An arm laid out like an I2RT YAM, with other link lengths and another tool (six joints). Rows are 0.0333 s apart.
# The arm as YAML. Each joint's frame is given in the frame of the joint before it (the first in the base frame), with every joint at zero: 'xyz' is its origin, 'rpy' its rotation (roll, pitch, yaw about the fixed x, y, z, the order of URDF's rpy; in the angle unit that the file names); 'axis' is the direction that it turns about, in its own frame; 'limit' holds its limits. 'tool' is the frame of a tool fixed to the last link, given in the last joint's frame.
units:
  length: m
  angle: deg
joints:
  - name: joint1
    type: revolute
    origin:
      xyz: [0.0, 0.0, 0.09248]
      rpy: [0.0, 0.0, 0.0]
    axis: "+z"
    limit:
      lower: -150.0
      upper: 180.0
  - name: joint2
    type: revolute
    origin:
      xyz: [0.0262, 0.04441, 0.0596]
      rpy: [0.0, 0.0, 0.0]
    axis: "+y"
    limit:
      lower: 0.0
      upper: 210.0
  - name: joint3
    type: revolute
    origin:
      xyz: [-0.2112, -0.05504, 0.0]
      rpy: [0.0, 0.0, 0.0]
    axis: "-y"
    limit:
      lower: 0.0
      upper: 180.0
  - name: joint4
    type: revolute
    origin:
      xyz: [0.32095, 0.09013, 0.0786]
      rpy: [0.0, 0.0, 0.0]
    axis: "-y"
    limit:
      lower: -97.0
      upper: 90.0
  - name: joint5
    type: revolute
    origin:
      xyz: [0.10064, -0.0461, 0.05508]
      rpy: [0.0, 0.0, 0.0]
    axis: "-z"
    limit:
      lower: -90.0
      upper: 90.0
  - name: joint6
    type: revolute
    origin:
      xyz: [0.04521, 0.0, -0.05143]
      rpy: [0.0, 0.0, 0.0]
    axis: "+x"
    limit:
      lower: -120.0
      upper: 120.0
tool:
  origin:
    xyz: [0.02, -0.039, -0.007]
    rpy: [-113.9, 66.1, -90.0]
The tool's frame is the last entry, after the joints.
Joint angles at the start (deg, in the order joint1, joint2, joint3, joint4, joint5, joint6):
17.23, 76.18, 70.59, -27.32, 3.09, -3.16
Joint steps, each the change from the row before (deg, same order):
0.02, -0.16, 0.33, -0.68, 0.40, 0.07
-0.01, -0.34, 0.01, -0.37, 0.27, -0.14
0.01, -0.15, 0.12, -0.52, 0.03, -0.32
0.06, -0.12, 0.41, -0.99, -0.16, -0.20
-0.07, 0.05, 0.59, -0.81, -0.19, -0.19
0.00, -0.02, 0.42, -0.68, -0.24, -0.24
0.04, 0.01, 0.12, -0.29, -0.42, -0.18
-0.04, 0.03, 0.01, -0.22, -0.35, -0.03
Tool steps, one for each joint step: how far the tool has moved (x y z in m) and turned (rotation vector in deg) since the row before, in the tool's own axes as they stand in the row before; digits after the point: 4 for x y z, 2 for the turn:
-0.0008, 0.0002, -0.0027, 0.26, 0.29, 0.18
-0.0003, 0.0003, -0.0025, 0.24, 0.19, -0.07
-0.0002, 0.0004, -0.0014, -0.09, 0.35, -0.22
-0.0009, 0.0010, -0.0021, -0.40, 0.39, -0.12
-0.0013, -0.0003, -0.0022, -0.24, 0.23, -0.08
-0.0012, 0.0003, -0.0017, -0.32, 0.19, -0.19
-0.0004, 0.0006, 0.0001, -0.48, 0.03, -0.22
0.0005, 0.0002, 0.0005, -0.39, 0.06, 0.01

